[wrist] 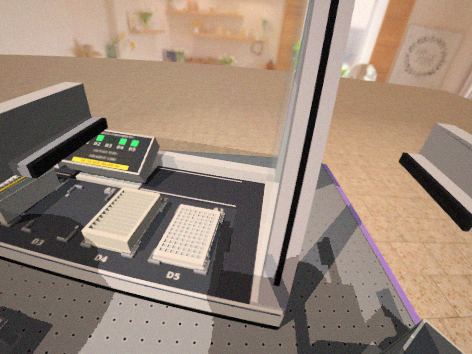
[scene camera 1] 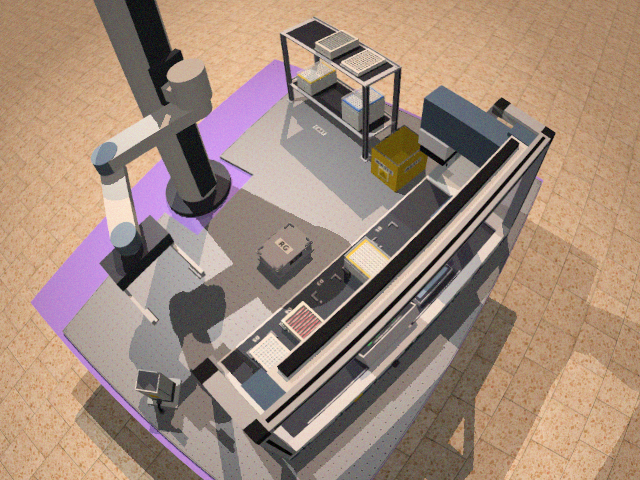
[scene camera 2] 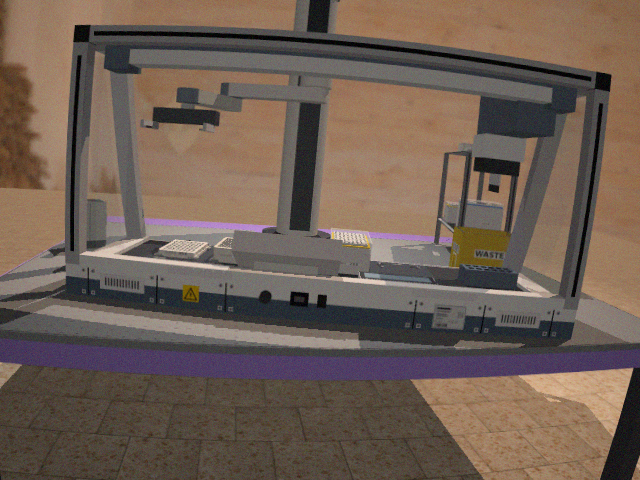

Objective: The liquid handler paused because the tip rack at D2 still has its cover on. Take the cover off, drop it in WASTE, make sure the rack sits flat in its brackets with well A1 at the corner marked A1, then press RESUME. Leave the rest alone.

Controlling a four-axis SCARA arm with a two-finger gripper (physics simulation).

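Places are measured from the arm's base along level axes (x left, y ahead, z down), in centimetres.
Pixels of known places: gripper, fingertip midpoint: [wrist: 254, 121] [scene camera 1: 178, 298] [scene camera 2: 173, 124]; arm's base, origin of the base link: [scene camera 1: 198, 188].
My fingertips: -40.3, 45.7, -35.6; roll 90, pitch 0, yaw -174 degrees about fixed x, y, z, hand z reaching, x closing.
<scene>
Ahead of a thing's pixels: the offset from my fingertips to its middle, as dx, dy, dz. "*": to the spot under its first point.
The tip rack [scene camera 1: 367, 257] [scene camera 2: 351, 253] at D2 is a pale box with a yellow band and a grid of tips on top. Part of it shows at the left edge of the wrist view [wrist: 27, 197], behind a finger. I cannot tell a clear cover on it, nor the A1 mark. The yellow WASTE bin @[+84.5, +10.8, +27.6] [scene camera 1: 397, 173] [scene camera 2: 478, 240] stands beyond the deck's far end. The status panel @[* +27.7, +34.5, +23.3] [wrist: 107, 156] shows green lights and a yellow bar; RESUME is not legible. My gripper [scene camera 1: 178, 298] [scene camera 2: 178, 126] [wrist: 254, 121] is open and empty, high above the bench, away from the rack.
D4 holds a ribbed block @[+18.8, +20.5, +27.6] [scene camera 1: 302, 320] [wrist: 122, 220]; D5 holds a white plate @[+6.6, +18.2, +28.4] [scene camera 1: 269, 351] [wrist: 189, 235]. A grey RG block @[+36.3, -1.6, +31.5] [scene camera 1: 283, 246] stands behind the deck. A shelf unit @[* +82.0, -1.6, +16.2] [scene camera 1: 365, 124] holds boxes and plates. The frame's post @[* -8.1, +13.5, +6.1] [wrist: 310, 135] and blue head @[* +70.6, +32.2, -12.8] [scene camera 1: 457, 124] rise over the deck.
</scene>
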